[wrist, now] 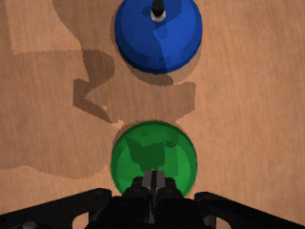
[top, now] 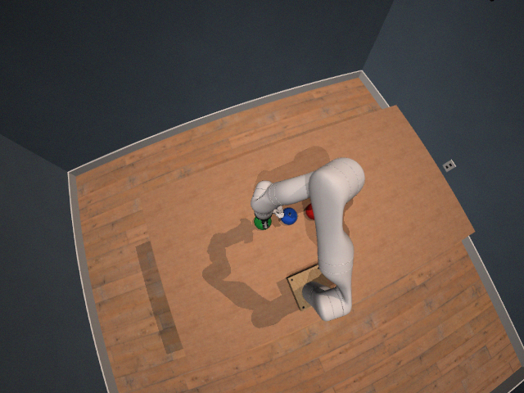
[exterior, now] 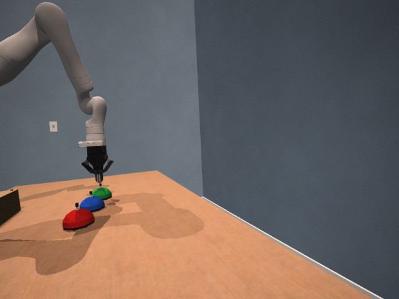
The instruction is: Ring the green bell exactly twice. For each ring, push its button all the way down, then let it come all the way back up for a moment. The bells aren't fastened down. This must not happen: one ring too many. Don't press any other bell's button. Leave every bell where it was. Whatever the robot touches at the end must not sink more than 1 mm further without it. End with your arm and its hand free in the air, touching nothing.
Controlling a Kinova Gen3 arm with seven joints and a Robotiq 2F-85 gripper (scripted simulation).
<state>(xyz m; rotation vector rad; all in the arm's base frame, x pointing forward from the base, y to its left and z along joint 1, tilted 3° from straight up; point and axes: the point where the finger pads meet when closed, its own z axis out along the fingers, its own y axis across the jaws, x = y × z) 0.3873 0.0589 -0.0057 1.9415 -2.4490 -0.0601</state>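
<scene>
Right now the green bell is 5 cm below my hand. Round my hand: red bell: 25 cm to the right, 6 cm behind, 5 cm below; then blue bell: 12 cm to the right, 5 cm below, 3 cm behind.
</scene>
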